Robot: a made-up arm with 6 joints. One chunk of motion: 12 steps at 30 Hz.
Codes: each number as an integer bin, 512 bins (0 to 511) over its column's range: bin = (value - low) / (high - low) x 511, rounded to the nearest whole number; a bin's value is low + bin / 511 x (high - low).
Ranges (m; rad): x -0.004..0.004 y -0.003..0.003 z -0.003..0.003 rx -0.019..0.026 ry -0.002..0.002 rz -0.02..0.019
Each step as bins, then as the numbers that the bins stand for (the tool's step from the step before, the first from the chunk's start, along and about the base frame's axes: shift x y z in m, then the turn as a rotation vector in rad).
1 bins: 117 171 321 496 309 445
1 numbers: -0.00217 -0.00099 0.00077 0.02468 0.00042 0.01396
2 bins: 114 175 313 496 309 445
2 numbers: -0.00222 -0.00095 0.00068 0.02468 0.00042 0.01396
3 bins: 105 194 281 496 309 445
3 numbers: -0.00236 -0.00072 0.00030 0.02468 0.00042 0.01396
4 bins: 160 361 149 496 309 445
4 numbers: -0.00150 0.00124 -0.00125 0.02468 0.00042 0.01396
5 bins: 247 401 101 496 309 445
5 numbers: -0.00013 0.00171 -0.00181 0.02468 0.00042 0.01396
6 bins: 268 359 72 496 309 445
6 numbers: 0.00020 0.00122 -0.00215 0.02468 0.00042 0.01396
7 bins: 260 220 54 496 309 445
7 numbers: 0.00007 -0.00042 -0.00237 0.02468 0.00042 0.01396
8 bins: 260 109 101 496 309 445
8 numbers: 0.00007 -0.00172 -0.00181 0.02468 0.00042 0.01396
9 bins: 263 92 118 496 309 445
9 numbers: 0.00012 -0.00192 -0.00161 0.02468 0.00042 0.01396
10 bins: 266 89 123 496 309 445
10 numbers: 0.00016 -0.00195 -0.00156 0.02468 0.00042 0.01396
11 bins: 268 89 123 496 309 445
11 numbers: 0.00020 -0.00195 -0.00156 0.02468 0.00042 0.01396
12 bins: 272 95 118 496 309 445
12 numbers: 0.00026 -0.00188 -0.00161 0.02468 0.00042 0.01396
